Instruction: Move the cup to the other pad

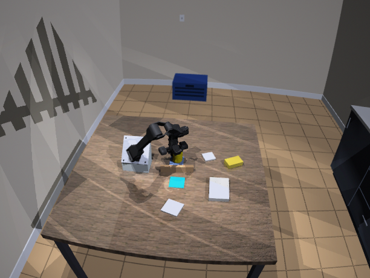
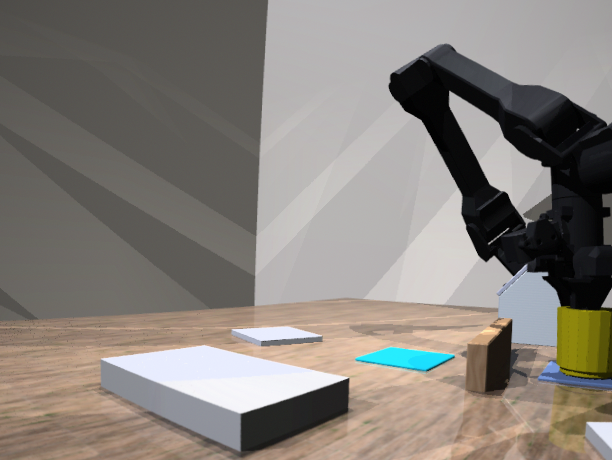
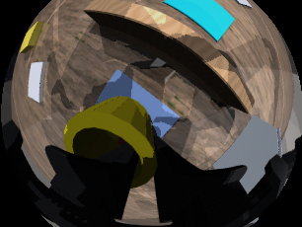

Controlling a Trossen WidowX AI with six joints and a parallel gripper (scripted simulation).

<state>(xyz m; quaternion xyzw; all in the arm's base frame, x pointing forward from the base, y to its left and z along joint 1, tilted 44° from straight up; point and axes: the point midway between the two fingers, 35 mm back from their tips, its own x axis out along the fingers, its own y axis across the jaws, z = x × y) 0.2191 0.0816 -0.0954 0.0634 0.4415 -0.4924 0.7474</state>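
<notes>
Right now the blue pad is 20 mm ahead of my gripper tip, 20 mm to the left of it and 40 mm below it. From my gripper tip the other things lie so: cyan pad: 70 mm ahead, 180 mm to the right, 40 mm below; yellow cup: 20 mm ahead, 20 mm to the left; wooden block: 40 mm ahead, 80 mm to the right, 20 mm below.
</notes>
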